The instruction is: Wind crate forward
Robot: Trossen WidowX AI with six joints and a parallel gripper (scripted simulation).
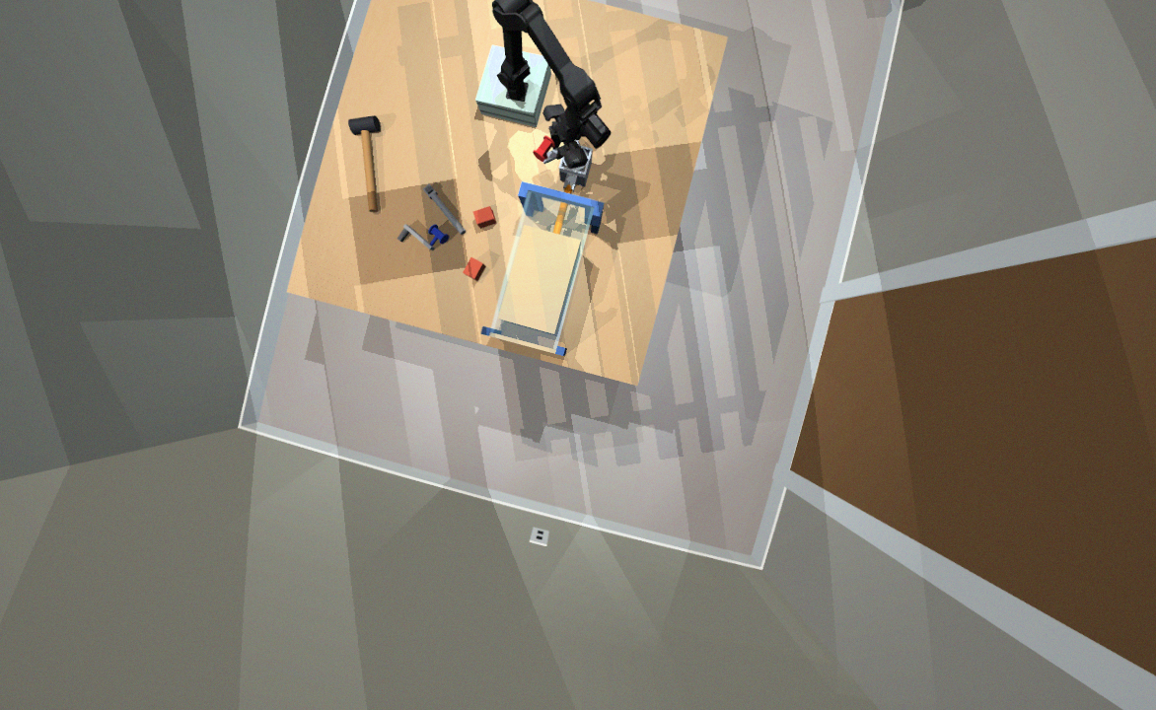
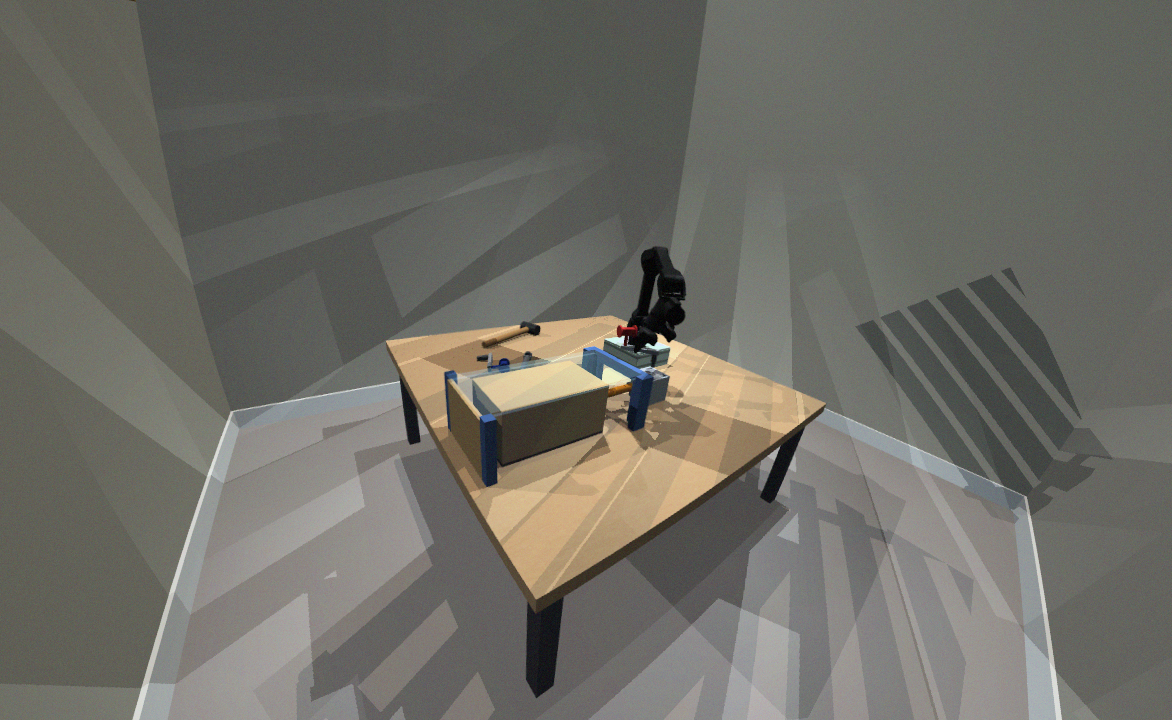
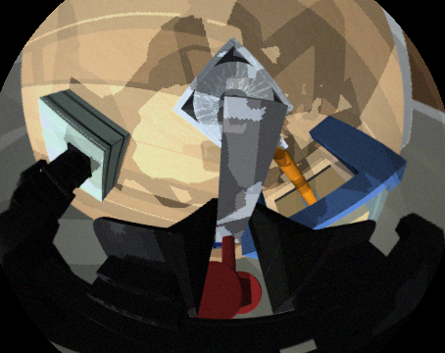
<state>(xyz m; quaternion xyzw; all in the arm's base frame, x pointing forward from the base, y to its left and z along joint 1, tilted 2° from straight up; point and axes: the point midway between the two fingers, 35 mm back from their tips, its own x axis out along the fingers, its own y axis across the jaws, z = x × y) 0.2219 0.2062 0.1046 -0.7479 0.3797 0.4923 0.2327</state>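
The red knob lies 5 cm above my gripper tip, 3 cm to the right of it and 2 cm ahead of it. From my gripper tip the other things lie so: orange strap: 10 cm below, 5 cm to the left, 3 cm ahead; winch handle: 2 cm above; blue steel frame: 12 cm ahead, 5 cm below, 4 cm to the left.
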